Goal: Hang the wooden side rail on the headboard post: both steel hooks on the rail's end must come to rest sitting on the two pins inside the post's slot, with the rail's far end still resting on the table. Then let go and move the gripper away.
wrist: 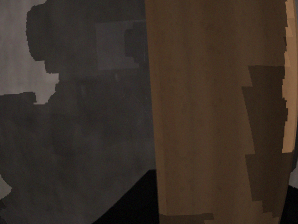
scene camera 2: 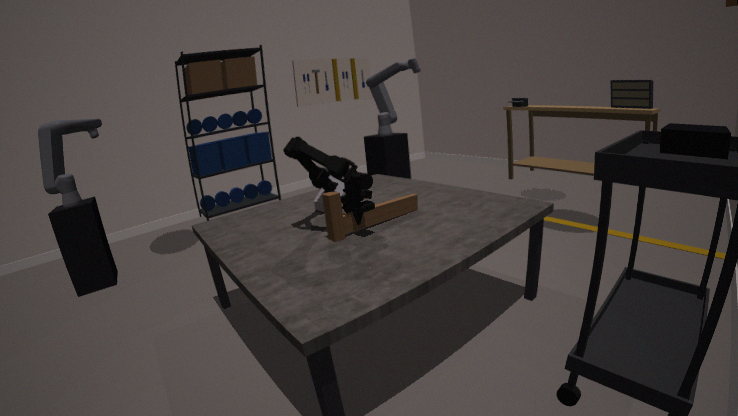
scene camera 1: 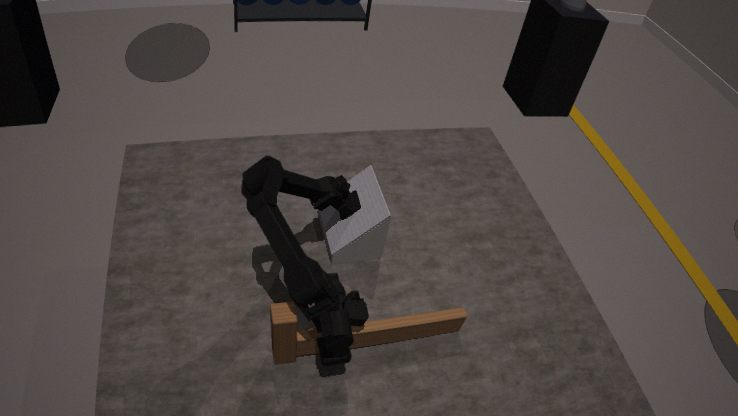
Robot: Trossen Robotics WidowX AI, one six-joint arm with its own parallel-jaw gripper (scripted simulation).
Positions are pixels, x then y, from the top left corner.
Scene:
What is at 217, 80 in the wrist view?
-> A wooden side rail.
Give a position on a wooden side rail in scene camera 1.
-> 373, 332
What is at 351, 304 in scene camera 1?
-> The gripper.

